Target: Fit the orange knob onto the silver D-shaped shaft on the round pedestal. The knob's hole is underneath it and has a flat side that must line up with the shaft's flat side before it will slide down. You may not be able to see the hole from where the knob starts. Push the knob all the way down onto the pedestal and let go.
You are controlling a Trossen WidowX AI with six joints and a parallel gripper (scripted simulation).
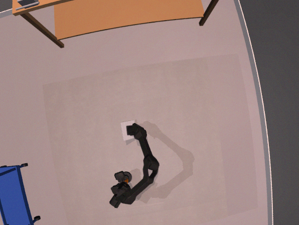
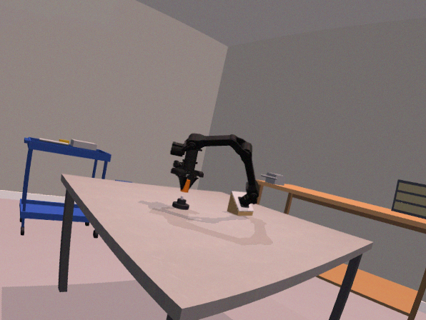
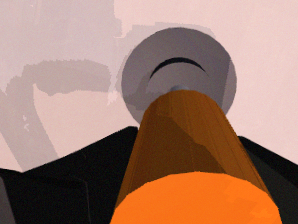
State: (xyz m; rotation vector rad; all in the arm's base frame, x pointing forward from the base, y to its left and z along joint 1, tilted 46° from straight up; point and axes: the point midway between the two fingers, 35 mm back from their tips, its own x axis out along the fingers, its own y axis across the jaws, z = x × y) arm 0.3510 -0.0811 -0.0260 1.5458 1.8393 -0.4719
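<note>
The round dark pedestal lies 6 cm below my gripper tip. Also, from my gripper tip: orange knob (3 cm above).
</note>
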